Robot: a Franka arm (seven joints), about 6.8 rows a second.
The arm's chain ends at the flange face. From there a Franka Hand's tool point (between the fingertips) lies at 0.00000 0.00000 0.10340 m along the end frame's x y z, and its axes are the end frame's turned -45 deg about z.
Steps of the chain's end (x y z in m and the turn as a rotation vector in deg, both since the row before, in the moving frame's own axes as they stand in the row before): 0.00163, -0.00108, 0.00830, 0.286, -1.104, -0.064; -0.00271, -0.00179, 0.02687, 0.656, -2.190, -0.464; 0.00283, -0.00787, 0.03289, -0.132, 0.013, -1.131; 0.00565, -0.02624, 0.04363, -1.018, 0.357, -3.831; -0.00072, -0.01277, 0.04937, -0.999, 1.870, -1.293; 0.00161, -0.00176, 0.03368, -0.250, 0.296, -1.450
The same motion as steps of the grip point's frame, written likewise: 0.00087, -0.00138, 0.00828, 0.983, -0.578, -0.064; -0.00262, -0.00680, 0.02679, 2.012, -1.085, -0.464; 0.00742, -0.00338, 0.03289, -0.103, -0.084, -1.131; 0.02177, -0.01278, 0.04361, -0.972, -0.467, -3.831; 0.00967, -0.00589, 0.04930, -2.029, 0.616, -1.293; 0.00245, 0.00059, 0.03368, -0.386, 0.033, -1.450
